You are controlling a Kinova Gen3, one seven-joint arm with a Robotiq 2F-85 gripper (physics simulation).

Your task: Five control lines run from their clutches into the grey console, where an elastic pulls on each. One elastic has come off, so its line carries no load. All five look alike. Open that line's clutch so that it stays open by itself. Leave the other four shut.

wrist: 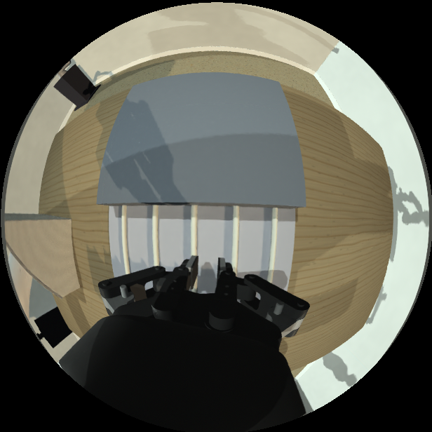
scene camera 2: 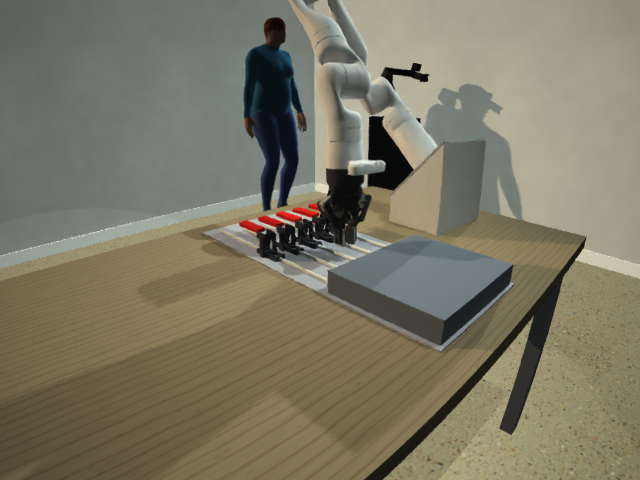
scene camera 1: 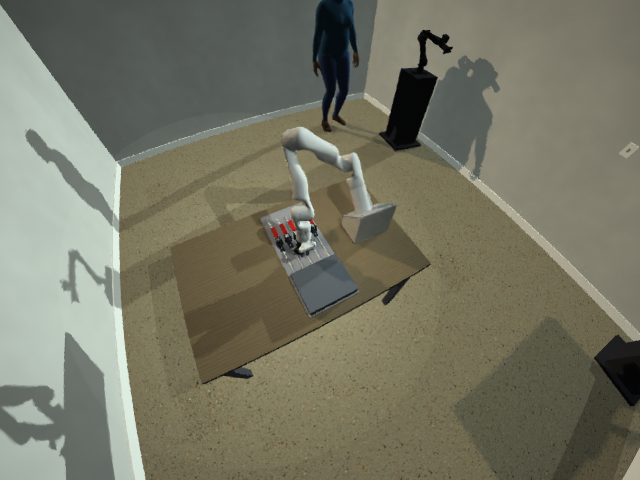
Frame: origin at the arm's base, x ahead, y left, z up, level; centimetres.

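Where they show: gripper, between the fingertips: (scene camera 2: 345,244) (scene camera 1: 304,255); arm's base, origin of its link: (scene camera 2: 431,167) (scene camera 1: 363,211).
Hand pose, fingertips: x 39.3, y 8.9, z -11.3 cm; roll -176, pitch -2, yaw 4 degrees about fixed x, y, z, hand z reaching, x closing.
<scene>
Each offset is from my fingertips to the top centre of the thing. "spot": to the spot under its first point. Level surfaces: height alone.
The grey console @(dx -4.1, dy +18.1, dz +0.2 cm) (scene camera 1: 324,284) (scene camera 2: 418,279) (wrist: 215,125) lies at the board's end. Five pale lines run into it; all look straight in the wrist view, including the middle line (wrist: 194,230). Black clutches with red levers stand across the board, among them the nearest red lever @(spot: dx +11.8, dy -19.1, dz +1.4 cm) (scene camera 2: 251,226) and its clutch @(spot: dx +11.2, dy -12.6, dz -1.4 cm) (scene camera 2: 268,245). The visible levers lie flat and look alike; the arm partly hides the far clutches. My gripper (scene camera 1: 302,251) (scene camera 2: 346,236) (wrist: 207,264) points down between clutches and console, its fingers slightly apart with an empty gap. The middle line passes out of sight at the left finger.
The arm's wedge-shaped base (scene camera 1: 369,224) (scene camera 2: 460,186) (wrist: 40,250) stands beside the board on the wooden table @(dz -4.5 cm) (scene camera 1: 232,289) (scene camera 2: 206,335). A person (scene camera 1: 334,51) (scene camera 2: 273,93) stands behind the table. A black pedestal (scene camera 1: 410,105) stands farther back.
</scene>
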